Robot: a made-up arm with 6 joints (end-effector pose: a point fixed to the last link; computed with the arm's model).
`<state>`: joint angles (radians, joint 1 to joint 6).
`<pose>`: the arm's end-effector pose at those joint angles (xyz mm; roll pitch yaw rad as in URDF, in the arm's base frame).
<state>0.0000 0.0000 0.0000 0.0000 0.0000 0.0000</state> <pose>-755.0 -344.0 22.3 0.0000 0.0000 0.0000</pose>
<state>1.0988 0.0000 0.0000 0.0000 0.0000 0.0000</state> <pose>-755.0 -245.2 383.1 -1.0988 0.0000 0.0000</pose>
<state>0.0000 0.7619 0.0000 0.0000 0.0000 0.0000</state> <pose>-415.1 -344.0 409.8 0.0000 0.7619 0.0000</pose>
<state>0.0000 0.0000 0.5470 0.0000 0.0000 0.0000</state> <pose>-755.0 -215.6 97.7 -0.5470 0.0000 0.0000</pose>
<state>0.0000 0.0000 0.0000 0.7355 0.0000 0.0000</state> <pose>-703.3 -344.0 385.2 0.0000 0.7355 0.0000</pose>
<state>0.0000 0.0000 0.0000 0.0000 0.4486 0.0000</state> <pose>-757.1 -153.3 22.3 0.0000 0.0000 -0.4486</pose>
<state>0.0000 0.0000 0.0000 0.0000 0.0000 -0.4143</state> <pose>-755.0 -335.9 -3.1 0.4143 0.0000 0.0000</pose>
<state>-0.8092 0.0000 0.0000 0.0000 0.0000 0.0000</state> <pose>-755.0 -165.2 -195.8 0.8092 0.0000 0.0000</pose>
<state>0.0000 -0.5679 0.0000 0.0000 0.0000 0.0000</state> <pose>-776.4 -344.0 -365.5 0.0000 -0.5679 0.0000</pose>
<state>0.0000 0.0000 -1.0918 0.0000 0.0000 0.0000</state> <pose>-755.0 -406.6 -256.9 1.0918 0.0000 0.0000</pose>
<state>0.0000 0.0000 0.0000 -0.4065 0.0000 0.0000</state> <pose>-669.3 -344.0 -164.8 0.0000 -0.4065 0.0000</pose>
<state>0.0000 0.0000 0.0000 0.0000 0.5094 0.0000</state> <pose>-750.8 -128.0 22.3 0.0000 0.0000 -0.5094</pose>
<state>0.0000 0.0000 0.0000 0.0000 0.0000 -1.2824</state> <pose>-755.0 -291.7 -34.8 1.2824 0.0000 0.0000</pose>
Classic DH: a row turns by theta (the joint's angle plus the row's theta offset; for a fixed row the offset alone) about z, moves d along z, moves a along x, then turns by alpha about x. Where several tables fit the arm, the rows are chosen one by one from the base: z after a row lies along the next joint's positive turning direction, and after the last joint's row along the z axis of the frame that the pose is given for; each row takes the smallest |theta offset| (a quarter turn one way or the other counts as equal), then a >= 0, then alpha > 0; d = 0 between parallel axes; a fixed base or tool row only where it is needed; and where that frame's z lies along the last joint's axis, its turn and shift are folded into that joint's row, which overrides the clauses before.
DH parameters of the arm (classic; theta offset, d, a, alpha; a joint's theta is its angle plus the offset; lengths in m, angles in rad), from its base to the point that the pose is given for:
base (fixed): -1.5708 0.122 0 1.5708
joint 1: -1.5708 0.1013 0.3303 1.5708
joint 2: 0 -0.1455 -0.0395 -1.5708
joint 3: 0 0.1569 -0.3054 1.5708
joint 4: 1.5708 -0.0986 0.0799 1.5708
joint 5: -1.5708 0.1078 0.0355 -1.5708
joint 6: 0 0.4169 0.0644 -1.5708
tool (fixed): 1.5708 -0.0065 0 0

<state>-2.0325 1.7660 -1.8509 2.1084 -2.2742 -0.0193</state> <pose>-355.3 -27.5 -91.7 -0.3306 0.4915 0.9621</pose>
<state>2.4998 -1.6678 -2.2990 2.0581 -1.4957 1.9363</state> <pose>528.0 -167.6 525.3 1.1939 -0.4744 2.6431</pose>
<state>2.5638 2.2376 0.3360 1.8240 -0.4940 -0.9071</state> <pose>706.7 -182.6 836.4 0.3055 0.8243 2.7170</pose>
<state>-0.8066 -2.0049 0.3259 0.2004 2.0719 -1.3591</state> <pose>-110.7 443.5 -74.0 2.4930 1.3775 -2.3794</pose>
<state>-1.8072 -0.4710 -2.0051 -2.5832 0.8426 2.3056</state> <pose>-21.2 191.7 -227.7 -3.0294 -0.2286 1.7030</pose>
